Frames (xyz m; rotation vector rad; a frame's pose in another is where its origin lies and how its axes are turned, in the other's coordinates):
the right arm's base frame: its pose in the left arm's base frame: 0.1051 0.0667 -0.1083 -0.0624 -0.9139 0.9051
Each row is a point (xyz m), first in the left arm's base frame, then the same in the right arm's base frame.
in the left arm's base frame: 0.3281 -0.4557 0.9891
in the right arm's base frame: 0.4180 -0.9261 0.7033
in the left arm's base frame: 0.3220 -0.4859 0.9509
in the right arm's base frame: 0.3701 -0.9260 0.6927
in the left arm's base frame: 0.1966 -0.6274 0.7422
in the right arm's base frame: 0.0988 -0.8506 0.6930
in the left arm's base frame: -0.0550 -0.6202 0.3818
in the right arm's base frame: -0.2036 -0.5361 0.6394
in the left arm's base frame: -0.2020 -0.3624 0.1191
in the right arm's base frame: -0.2371 -0.1683 0.4956
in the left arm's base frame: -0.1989 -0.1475 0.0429
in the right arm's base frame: -0.1360 -0.0013 0.3777
